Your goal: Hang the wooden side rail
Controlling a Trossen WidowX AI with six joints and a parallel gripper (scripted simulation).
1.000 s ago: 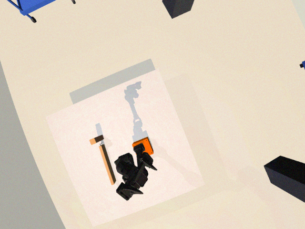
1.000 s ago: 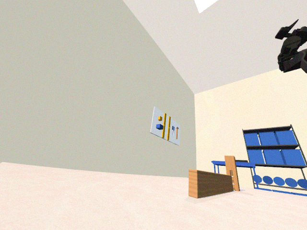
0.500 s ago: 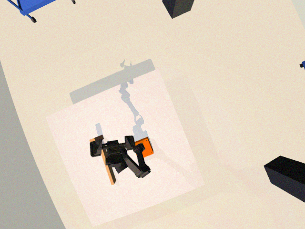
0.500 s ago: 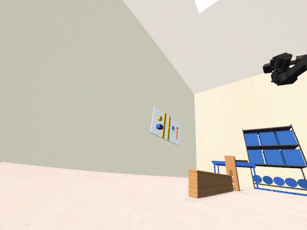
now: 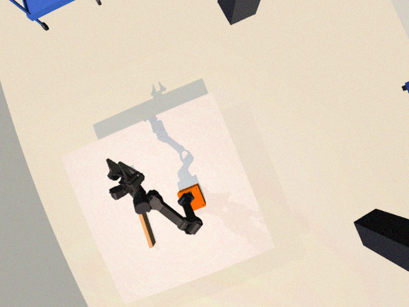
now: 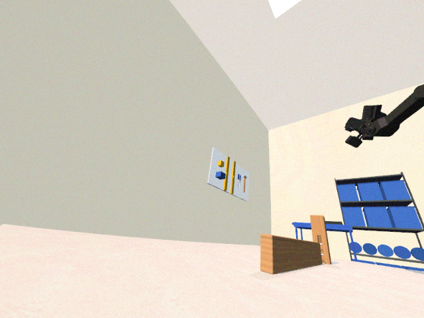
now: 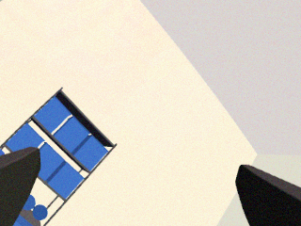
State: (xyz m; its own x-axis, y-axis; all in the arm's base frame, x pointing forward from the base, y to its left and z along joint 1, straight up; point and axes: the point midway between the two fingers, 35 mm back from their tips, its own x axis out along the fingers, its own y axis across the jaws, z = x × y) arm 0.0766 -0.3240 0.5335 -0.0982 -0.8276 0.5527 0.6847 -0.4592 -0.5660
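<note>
Right now the wooden headboard post is 560 mm below my gripper tip, 270 mm ahead of it and 100 mm to the left of it.
</note>
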